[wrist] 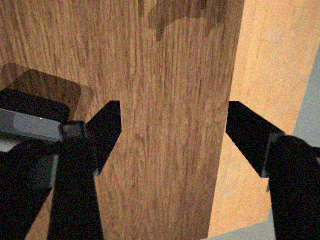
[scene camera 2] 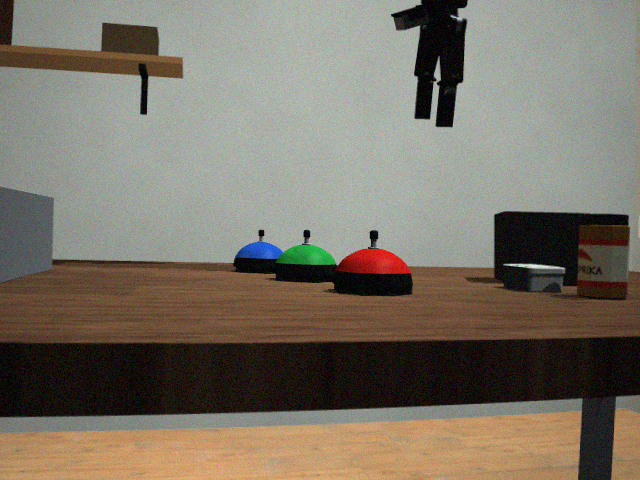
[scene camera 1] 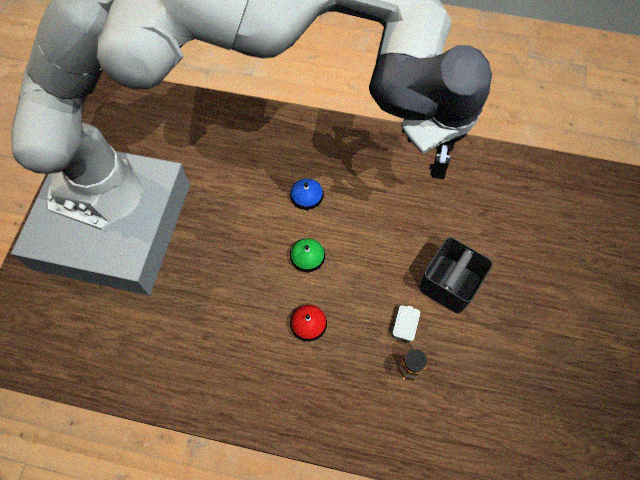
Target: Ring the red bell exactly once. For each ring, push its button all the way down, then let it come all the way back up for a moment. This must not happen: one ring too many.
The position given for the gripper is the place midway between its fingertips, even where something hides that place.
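Observation:
Scene camera 1 shows a red bell [scene camera 1: 309, 330] together with a black bin [scene camera 1: 447, 267]. From scene camera 2 the bin [scene camera 2: 542, 238] is visible again, and so is the gripper [scene camera 2: 432, 122]. The wrist view has the gripper [wrist: 173, 116] too, while the red bell is out of frame in the wrist view.

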